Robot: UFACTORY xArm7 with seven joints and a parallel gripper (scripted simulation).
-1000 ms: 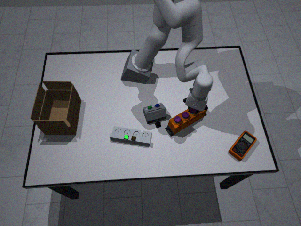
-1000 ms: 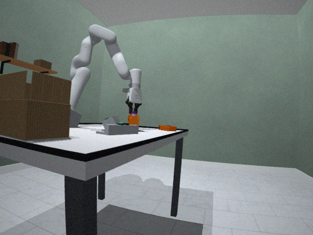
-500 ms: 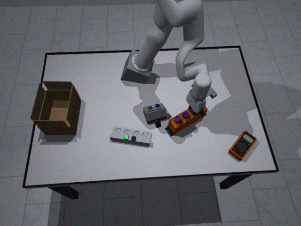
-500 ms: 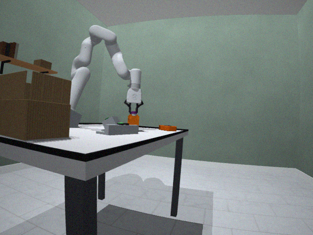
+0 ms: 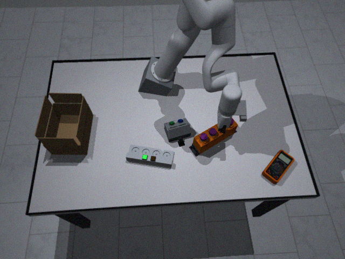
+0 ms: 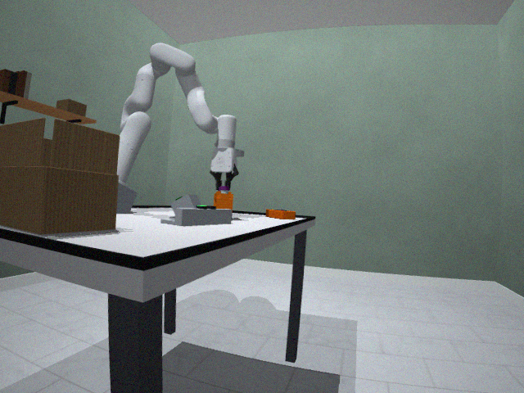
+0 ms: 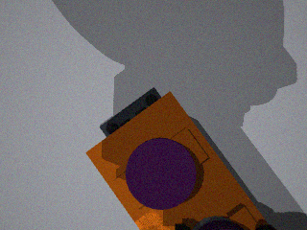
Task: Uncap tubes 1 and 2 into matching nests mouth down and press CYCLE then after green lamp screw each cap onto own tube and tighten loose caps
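Right now the purple cap is 1 cm below my hand. From my hand the other things lie so: tube 1: 3 cm behind, 4 cm to the left, 1 cm below; blue key: 5 cm behind, 19 cm to the right, 6 cm below; grey key housing: 2 cm behind, 21 cm to the right, 8 cm below.
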